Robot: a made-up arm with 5 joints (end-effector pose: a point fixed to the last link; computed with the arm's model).
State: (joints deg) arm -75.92 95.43 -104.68 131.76 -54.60
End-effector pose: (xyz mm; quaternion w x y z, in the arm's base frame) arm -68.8 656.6 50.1 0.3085 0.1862 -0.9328 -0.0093
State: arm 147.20 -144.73 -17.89 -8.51 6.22
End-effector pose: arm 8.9 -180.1 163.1 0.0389 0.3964 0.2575 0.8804
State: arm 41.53 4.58 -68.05 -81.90 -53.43
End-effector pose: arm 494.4 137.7 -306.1 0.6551 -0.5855 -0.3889 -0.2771
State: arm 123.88 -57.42 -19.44 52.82 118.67
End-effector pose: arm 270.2 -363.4 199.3 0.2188 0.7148 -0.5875 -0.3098
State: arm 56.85 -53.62 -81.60 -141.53 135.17
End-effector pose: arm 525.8 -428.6 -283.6 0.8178 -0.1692 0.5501 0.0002
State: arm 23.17 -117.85 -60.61 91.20 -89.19
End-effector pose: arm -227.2 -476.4 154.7 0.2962 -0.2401 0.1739 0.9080
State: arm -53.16 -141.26 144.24 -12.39 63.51
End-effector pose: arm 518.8 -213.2 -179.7 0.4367 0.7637 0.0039 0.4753
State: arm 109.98 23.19 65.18 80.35 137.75
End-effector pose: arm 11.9 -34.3 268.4 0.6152 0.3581 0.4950 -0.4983
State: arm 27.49 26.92 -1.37 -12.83 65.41
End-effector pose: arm 110.7 -31.0 -29.8 0.8225 0.2344 -0.1427 -0.4982
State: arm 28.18 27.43 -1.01 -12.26 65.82
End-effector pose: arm 113.7 -31.6 -28.5 0.8213 0.2436 -0.1394 -0.4967
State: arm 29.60 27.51 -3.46 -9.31 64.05
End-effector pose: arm 119.5 -23.2 -41.4 0.8193 0.2800 -0.1549 -0.4757
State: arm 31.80 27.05 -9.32 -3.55 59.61
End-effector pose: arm 132.4 -3.4 -69.0 0.8131 0.3448 -0.1974 -0.4254
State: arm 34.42 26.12 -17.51 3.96 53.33
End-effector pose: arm 155.3 24.3 -101.2 0.7968 0.4174 -0.2661 -0.3465
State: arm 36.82 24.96 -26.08 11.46 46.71
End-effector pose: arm 183.4 52.0 -127.7 0.7693 0.4730 -0.3457 -0.2549
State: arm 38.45 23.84 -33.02 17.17 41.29
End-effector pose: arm 207.0 72.4 -145.3 0.7396 0.5006 -0.4137 -0.1772
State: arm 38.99 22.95 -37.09 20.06 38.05
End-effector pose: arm 219.1 82.7 -155.7 0.7211 0.5059 -0.4540 -0.1340
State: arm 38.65 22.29 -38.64 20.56 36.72
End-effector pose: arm 220.4 84.9 -161.8 0.7173 0.5002 -0.4692 -0.1228
